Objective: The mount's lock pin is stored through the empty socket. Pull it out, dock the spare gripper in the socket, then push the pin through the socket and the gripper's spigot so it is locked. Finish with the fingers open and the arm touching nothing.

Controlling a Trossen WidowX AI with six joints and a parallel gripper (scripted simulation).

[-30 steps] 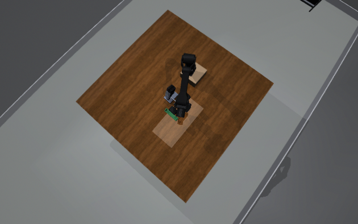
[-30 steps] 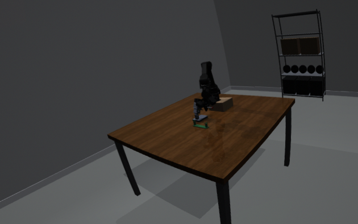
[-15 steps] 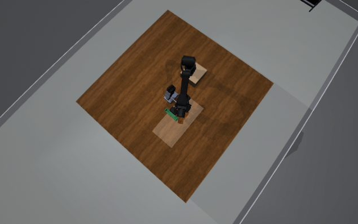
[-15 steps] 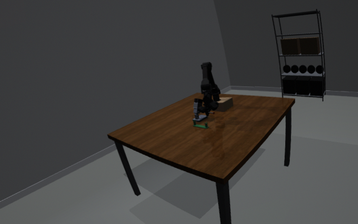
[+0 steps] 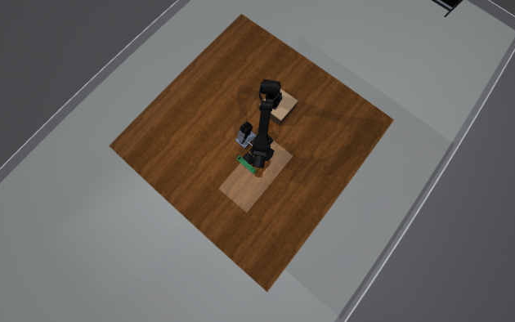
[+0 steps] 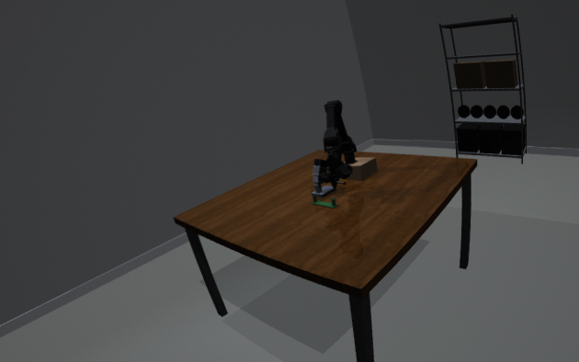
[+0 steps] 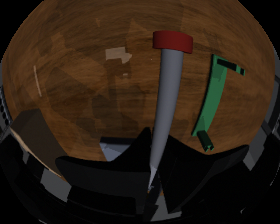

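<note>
Now: gripper tip 10 cm to the left of the grey mount and 3 cm past it. The rest, counted from my gripper tip: green rack (10 cm ahead, 2 cm below, 1 cm to the right); spare gripper (10 cm to the right, 7 cm above, 4 cm behind).
</note>
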